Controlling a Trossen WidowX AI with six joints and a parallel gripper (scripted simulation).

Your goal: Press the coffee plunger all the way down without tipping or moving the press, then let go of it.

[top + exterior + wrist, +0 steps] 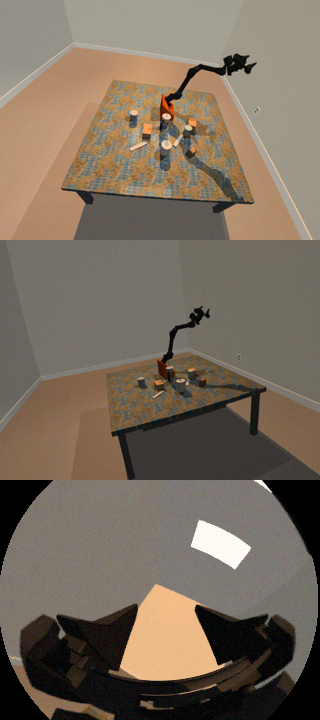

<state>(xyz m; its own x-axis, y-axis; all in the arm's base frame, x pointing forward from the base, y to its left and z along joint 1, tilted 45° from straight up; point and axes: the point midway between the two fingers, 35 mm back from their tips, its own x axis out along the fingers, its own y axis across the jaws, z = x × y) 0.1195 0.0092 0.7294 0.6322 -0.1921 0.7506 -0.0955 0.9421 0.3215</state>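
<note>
My gripper tip is 55 cm above the coffee press, 51 cm to the left of it and 19 cm short of it.
</note>
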